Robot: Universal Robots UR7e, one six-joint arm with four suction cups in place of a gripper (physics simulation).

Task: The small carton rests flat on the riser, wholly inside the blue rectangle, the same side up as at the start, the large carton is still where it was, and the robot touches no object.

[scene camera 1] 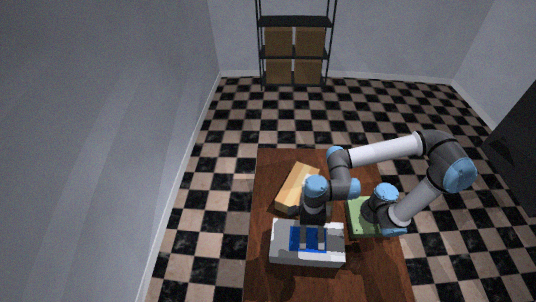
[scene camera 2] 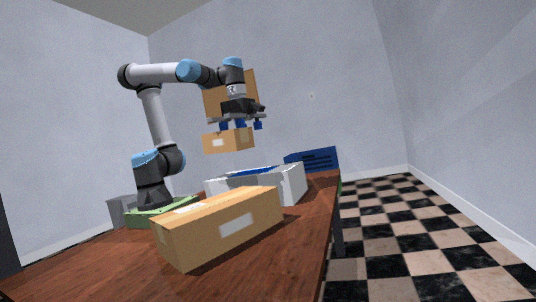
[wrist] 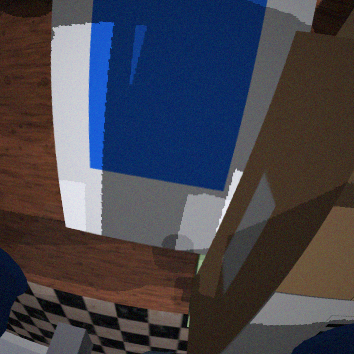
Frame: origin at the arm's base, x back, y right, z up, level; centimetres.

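Where they show: end effector, tool point: (wrist: 163, 242); arm's base, origin of the base link: (scene camera 1: 373, 211) (scene camera 2: 155, 205).
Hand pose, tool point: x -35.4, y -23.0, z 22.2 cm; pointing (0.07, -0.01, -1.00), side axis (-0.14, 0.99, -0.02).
Observation:
Things, the pixels of their top centre, and the offset from my tool point. Level surfaces: height alone.
- small carton, middle of its top: (scene camera 2: 225, 129) (scene camera 1: 316, 203) dx +1.0, dy +8.3, dz +1.8 cm
- white riser, middle of its top: (wrist: 165, 83) (scene camera 2: 253, 171) (scene camera 1: 307, 239) dx +0.7, dy -2.4, dz -16.2 cm
- blue rectangle, middle of its top: (wrist: 165, 83) (scene camera 2: 253, 171) (scene camera 1: 307, 239) dx +0.7, dy -2.4, dz -16.2 cm
- large carton, middle of its top: (scene camera 2: 215, 202) (scene camera 1: 298, 184) dx -9.6, dy +30.1, dz -18.3 cm
- wooden table, its level: dz -28.2 cm
The small carton (scene camera 2: 227, 141) (wrist: 280, 140) hangs level under the suction cups of my gripper (scene camera 2: 239, 123), which is shut on its top. It is in the air, with a gap below it to the white riser (scene camera 1: 280, 250) (scene camera 2: 295, 185) (wrist: 75, 125). The blue rectangle (scene camera 1: 295, 240) (scene camera 2: 255, 171) (wrist: 175, 100) on the riser's top is largely in shadow. In the wrist view the carton covers part of the riser's right side, beside the rectangle. In the scene camera 1 view the gripper largely hides it. The large carton (scene camera 1: 292, 192) (scene camera 2: 220, 225) lies on the table beside the riser.
The wooden table (scene camera 1: 325, 285) (scene camera 2: 100, 265) carries the arm's green base plate (scene camera 1: 357, 220) (scene camera 2: 137, 220) beside the riser. A blue crate (scene camera 2: 315, 159) stands beyond the riser. A brown board hangs on the wall behind the gripper. A shelf rack (scene camera 1: 295, 21) with boxes stands at the far wall.

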